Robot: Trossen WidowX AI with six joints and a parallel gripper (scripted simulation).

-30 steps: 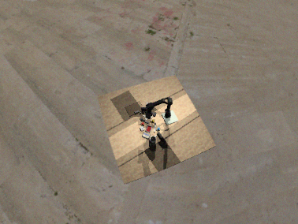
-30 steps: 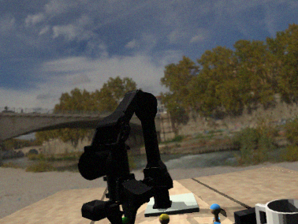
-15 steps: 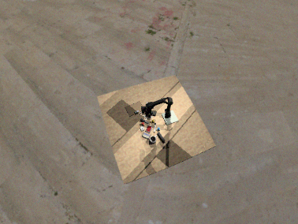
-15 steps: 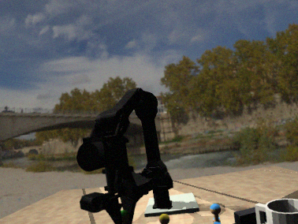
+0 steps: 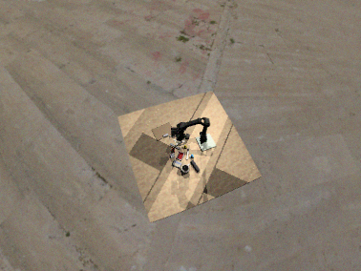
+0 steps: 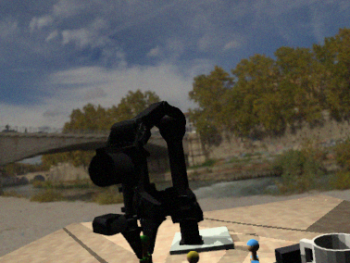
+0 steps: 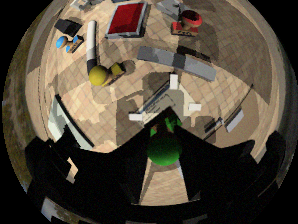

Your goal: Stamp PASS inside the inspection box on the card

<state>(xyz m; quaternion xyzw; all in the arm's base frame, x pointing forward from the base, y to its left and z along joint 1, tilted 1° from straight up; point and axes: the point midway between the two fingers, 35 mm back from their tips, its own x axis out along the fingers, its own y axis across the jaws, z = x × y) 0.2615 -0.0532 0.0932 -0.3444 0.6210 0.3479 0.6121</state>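
The pale sheet lies 7 cm below my gripper tip and 1 cm to the right of it. From my gripper tip the other things lie so: yellow-knobbed stamp: 9 cm to the left, 5 cm below, 3 cm behind; grey flat bar: 7 cm below, 7 cm ahead, 5 cm to the left; green-topped stamp: right at my gripper tip.
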